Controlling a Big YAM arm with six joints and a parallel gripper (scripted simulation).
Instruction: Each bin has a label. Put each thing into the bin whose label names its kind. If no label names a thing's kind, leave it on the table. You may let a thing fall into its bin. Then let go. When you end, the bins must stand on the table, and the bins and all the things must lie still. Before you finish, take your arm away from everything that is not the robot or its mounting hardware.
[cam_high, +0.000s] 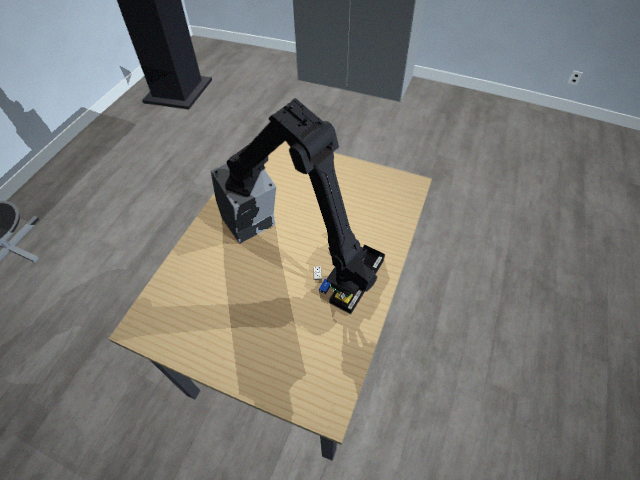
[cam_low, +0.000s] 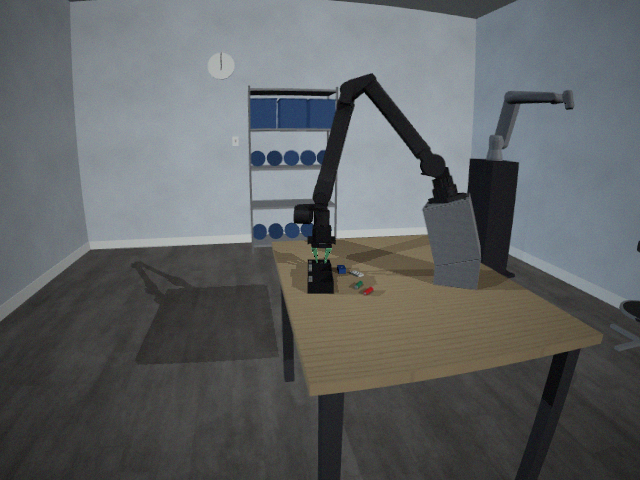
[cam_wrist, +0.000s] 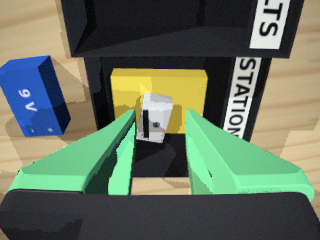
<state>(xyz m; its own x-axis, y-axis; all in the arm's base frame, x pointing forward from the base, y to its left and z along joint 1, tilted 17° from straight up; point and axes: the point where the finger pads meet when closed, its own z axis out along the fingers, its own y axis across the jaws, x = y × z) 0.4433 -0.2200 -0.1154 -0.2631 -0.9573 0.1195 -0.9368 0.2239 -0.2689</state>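
Right now my hand is 1 cm past the grey-white piece and 1 cm above it. Also, from my hand: yellow block 2 cm below; then blue block 7 cm behind, 3 cm below, 1 cm to the left; then white domino 11 cm behind, 7 cm to the left, 3 cm below.
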